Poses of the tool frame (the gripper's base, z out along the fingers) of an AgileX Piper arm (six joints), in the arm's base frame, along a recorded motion.
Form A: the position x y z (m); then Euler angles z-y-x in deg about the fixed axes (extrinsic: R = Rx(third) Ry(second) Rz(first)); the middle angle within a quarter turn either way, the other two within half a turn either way.
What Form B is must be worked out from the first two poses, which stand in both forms.
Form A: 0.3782 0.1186 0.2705 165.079 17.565 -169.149
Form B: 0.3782 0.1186 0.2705 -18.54 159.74 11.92
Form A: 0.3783 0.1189 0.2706 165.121 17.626 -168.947
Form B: 0.3783 0.1189 0.2706 -18.42 159.66 12.19
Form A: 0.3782 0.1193 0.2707 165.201 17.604 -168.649
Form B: 0.3782 0.1193 0.2707 -18.24 159.64 12.63
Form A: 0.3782 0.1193 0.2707 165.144 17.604 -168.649
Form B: 0.3782 0.1193 0.2707 -18.32 159.62 12.62
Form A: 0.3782 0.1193 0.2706 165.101 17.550 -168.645
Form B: 0.3782 0.1193 0.2706 -18.39 159.66 12.63
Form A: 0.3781 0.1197 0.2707 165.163 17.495 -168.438
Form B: 0.3781 0.1197 0.2707 -18.27 159.69 12.94
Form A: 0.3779 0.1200 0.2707 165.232 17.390 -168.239
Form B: 0.3779 0.1200 0.2707 -18.15 159.76 13.26
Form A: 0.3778 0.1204 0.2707 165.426 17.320 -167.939
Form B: 0.3778 0.1204 0.2707 -17.83 159.81 13.74
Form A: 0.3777 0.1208 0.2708 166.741 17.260 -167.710
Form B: 0.3777 0.1208 0.2708 -15.96 160.10 14.39
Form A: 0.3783 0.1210 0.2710 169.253 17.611 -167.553
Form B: 0.3783 0.1210 0.2710 -12.34 160.22 15.11
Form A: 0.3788 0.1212 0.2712 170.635 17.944 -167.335
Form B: 0.3788 0.1212 0.2712 -10.29 160.10 15.67
